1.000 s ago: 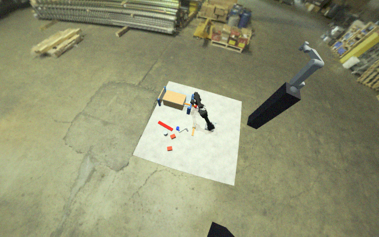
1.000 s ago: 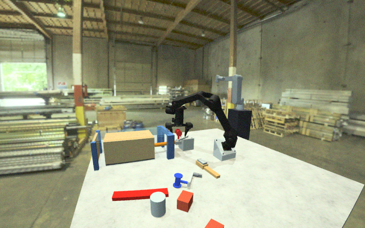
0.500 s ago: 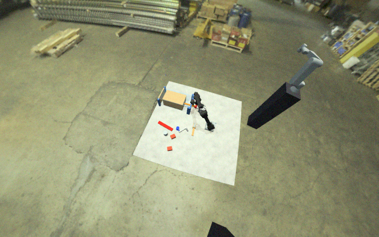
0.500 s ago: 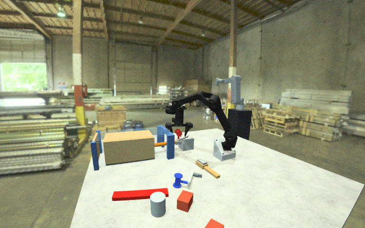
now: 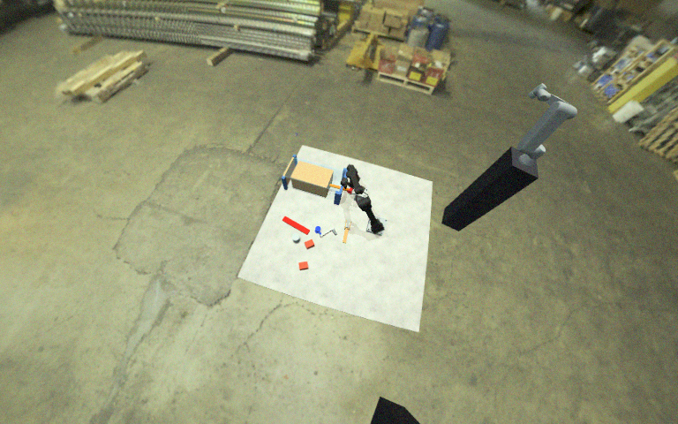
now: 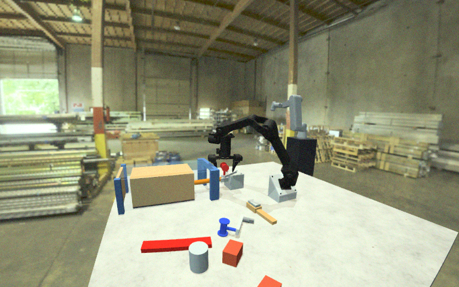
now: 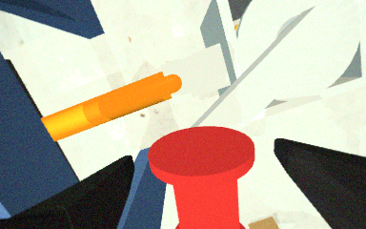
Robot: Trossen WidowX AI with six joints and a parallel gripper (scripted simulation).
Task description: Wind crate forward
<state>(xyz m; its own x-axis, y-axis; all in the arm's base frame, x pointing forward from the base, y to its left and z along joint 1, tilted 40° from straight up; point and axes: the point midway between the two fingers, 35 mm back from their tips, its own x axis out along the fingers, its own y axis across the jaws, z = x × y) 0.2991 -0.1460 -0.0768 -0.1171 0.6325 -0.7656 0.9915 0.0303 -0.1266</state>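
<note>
The red knob is 20 mm above my gripper tip. Also, from my gripper tip: red-knobbed winch handle 30 mm behind, 20 mm to the right, 10 mm below; then blue frame 80 mm ahead, 30 mm to the right, 10 mm below; then grey winch 90 mm behind, 80 mm below, 70 mm to the right.
</note>
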